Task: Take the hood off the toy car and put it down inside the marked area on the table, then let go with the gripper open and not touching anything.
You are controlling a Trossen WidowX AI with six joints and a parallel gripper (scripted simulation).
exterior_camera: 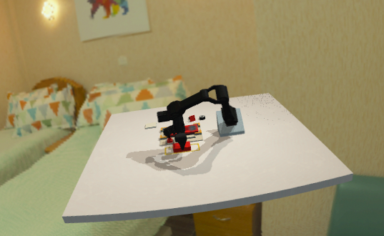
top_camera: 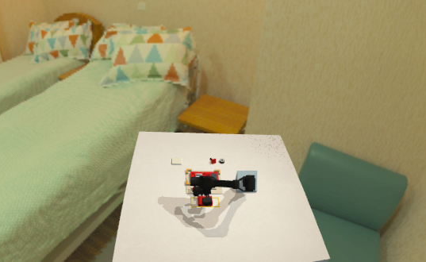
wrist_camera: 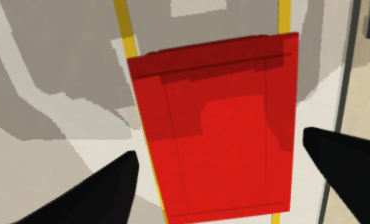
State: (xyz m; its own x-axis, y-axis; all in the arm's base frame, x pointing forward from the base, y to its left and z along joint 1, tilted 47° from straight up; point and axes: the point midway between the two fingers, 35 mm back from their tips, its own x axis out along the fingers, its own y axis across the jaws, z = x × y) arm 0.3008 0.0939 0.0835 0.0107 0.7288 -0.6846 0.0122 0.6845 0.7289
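Right now the red hood is right at my gripper tip. The rest, counted from my gripper tip: dark round part: 16 cm behind, 40 cm to the right, 1 cm below; then cream tile: 19 cm ahead, 41 cm to the right, 1 cm below.
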